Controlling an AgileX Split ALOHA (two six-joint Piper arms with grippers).
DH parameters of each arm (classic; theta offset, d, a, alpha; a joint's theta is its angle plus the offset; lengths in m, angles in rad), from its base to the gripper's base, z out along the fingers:
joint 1: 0 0.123 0 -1.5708
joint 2: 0.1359 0 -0.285 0
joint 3: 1.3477 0 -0.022 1.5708
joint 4: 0 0.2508 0 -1.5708
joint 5: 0 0 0.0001 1.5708
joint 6: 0 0.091 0 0
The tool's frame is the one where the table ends.
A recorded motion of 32 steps. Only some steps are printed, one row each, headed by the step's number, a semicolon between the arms.
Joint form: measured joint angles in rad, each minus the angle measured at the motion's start. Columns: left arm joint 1, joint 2, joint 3, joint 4, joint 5, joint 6; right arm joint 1, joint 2, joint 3, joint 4, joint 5, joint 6.
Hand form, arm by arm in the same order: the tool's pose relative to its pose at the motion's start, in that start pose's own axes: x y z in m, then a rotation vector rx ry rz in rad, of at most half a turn. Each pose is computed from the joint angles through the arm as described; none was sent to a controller.
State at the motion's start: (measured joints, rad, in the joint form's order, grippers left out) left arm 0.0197 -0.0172 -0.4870 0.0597 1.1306 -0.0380; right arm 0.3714 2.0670 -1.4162 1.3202 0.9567 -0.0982
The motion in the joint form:
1: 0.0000 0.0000 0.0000 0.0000 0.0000 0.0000; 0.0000 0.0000 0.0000 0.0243 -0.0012 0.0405
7: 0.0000 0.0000 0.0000 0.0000 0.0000 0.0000; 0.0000 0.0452 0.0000 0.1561 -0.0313 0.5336
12: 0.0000 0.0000 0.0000 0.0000 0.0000 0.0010; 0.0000 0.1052 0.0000 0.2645 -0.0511 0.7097
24: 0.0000 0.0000 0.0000 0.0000 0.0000 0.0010; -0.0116 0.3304 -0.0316 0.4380 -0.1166 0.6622
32: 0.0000 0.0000 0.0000 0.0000 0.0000 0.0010; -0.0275 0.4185 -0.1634 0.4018 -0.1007 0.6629
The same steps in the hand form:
1: 0.0000 0.0000 0.0000 0.0000 0.0000 0.0000; -0.0003 0.0018 0.0000 -0.0197 -0.0027 0.0545
7: 0.0000 0.0000 0.0000 0.0000 0.0000 0.0000; -0.0116 -0.0044 0.0099 -0.1042 -0.0065 0.6611
12: 0.0000 0.0000 0.0000 0.0000 0.0000 0.0010; -0.0241 -0.0186 0.0227 -0.1599 0.0009 0.9500
24: 0.0000 0.0000 0.0000 0.0000 0.0000 0.0010; -0.0645 -0.0903 0.0639 -0.1889 -0.0771 1.1716
32: 0.0000 0.0000 0.0000 0.0000 0.0000 0.0010; -0.0879 -0.0929 0.0724 -0.1984 -0.0681 1.1209

